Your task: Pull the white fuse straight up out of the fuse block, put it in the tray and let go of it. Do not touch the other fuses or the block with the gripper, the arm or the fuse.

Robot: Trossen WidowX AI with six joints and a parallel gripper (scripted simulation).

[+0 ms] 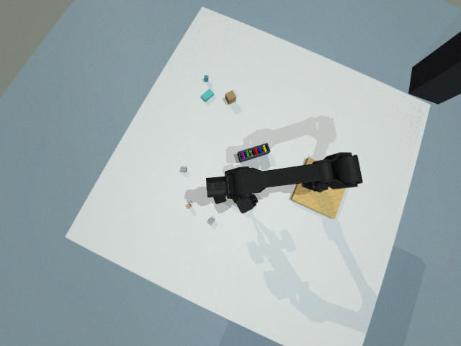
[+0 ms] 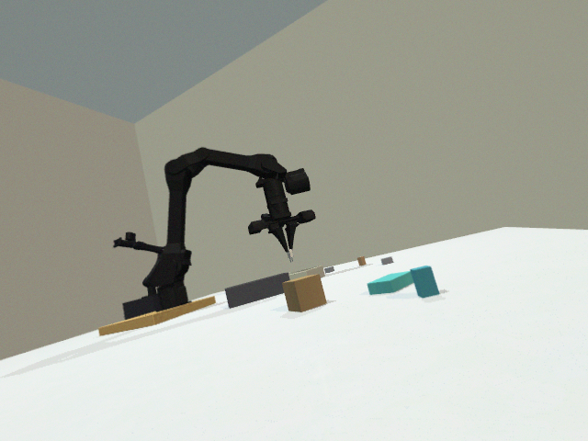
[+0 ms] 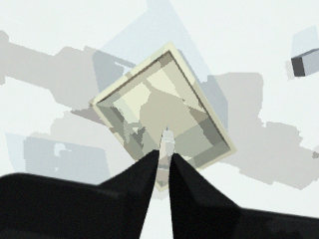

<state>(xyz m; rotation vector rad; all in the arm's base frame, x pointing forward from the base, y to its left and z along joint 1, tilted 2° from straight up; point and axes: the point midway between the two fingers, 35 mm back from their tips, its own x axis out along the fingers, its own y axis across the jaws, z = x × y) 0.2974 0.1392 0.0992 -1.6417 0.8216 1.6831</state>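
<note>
The white fuse lies 10 mm below my gripper tip. Also, from my gripper tip: teal block (390 mm to the right, 270 mm ahead, 80 mm below); brown cube (400 mm to the right, 160 mm ahead, 70 mm below); cream tray (90 mm below).
</note>
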